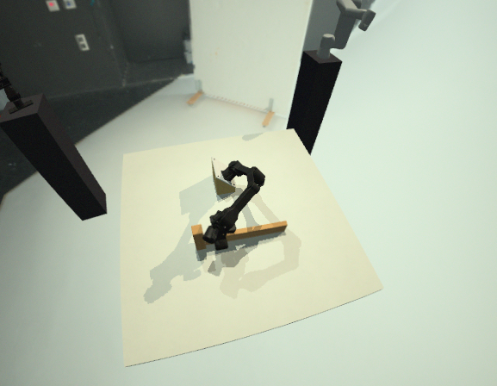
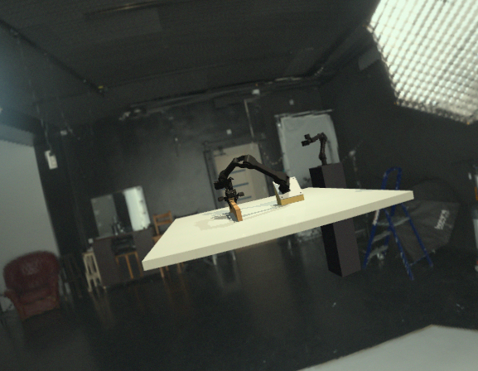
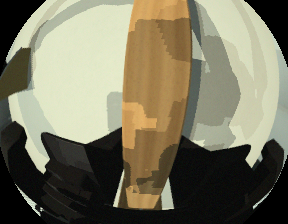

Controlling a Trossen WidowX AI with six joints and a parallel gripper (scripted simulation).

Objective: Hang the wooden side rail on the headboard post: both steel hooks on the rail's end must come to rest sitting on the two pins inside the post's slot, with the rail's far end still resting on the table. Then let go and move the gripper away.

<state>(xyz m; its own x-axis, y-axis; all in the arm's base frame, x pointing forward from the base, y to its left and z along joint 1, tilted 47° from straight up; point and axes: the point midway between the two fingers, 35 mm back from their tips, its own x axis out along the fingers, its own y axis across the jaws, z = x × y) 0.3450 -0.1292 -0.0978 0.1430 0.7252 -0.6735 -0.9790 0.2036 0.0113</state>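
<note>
My gripper tip is now 100 mm to the left of the wooden headboard post, 50 mm below it and 20 mm past it.
</note>
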